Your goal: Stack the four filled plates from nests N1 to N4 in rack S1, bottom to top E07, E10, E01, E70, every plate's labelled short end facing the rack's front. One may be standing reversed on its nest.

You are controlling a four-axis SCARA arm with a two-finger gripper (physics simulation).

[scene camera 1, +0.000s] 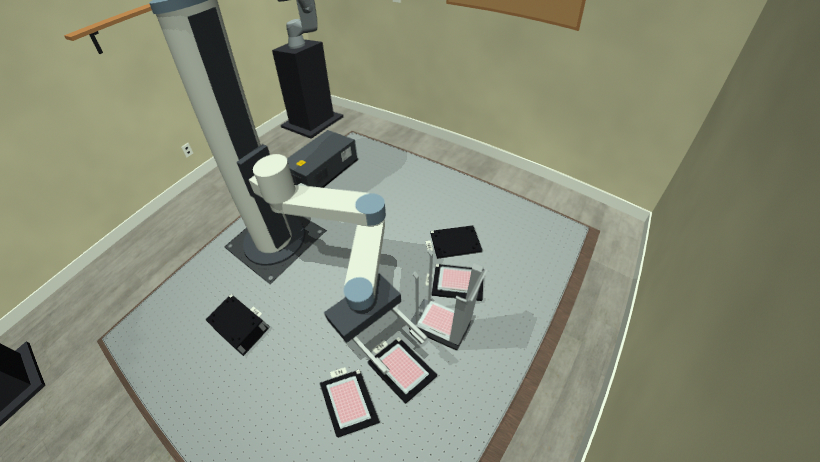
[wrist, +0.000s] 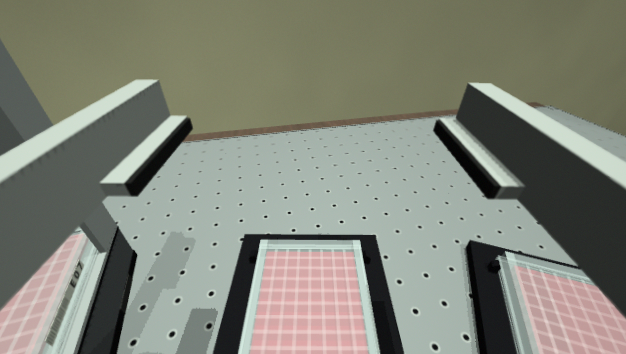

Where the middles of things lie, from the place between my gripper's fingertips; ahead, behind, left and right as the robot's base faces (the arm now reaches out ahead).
Labels:
Right now my hand is 15 cm above the nest N2 [scene camera 1: 405, 398], 2 cm past it and 1 cm to the right of it. The rest, counted from my hand: dark grey box [scene camera 1: 326, 149]: 83 cm behind, 54 cm to the left, 10 cm below; filled plate E70 [scene camera 1: 450, 279]: 35 cm to the left, 14 cm below, 4 cm behind.

